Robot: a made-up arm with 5 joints.
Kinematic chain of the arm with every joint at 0, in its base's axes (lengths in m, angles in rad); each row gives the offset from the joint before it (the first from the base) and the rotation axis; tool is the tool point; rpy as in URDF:
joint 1: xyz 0 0 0.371 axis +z
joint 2: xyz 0 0 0 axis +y
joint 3: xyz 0.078 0 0.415 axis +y
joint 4: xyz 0.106 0 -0.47 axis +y
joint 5: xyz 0.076 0 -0.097 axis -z
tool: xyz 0 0 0 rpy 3.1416 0 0
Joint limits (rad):
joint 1: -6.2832..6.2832
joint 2: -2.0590..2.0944
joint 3: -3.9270..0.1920
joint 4: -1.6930..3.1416
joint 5: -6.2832..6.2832
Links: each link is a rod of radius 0.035 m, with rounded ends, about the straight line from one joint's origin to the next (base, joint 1, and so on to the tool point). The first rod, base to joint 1, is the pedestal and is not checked.
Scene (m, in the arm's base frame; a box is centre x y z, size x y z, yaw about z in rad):
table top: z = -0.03
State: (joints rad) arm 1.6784 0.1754 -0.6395 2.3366 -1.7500
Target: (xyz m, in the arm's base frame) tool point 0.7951 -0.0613 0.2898
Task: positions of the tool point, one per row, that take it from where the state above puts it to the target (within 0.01 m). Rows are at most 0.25 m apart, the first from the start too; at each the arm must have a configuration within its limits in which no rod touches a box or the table.
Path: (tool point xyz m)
1: 0.0774 0.4134 0.3356
2: 0.2305 0.4455 0.3224
3: 0.4046 0.4172 0.3105
4: 0.5748 0.3201 0.3008
5: 0.7136 0.1563 0.2937
6: 0.7951 -0.0613 0.2898

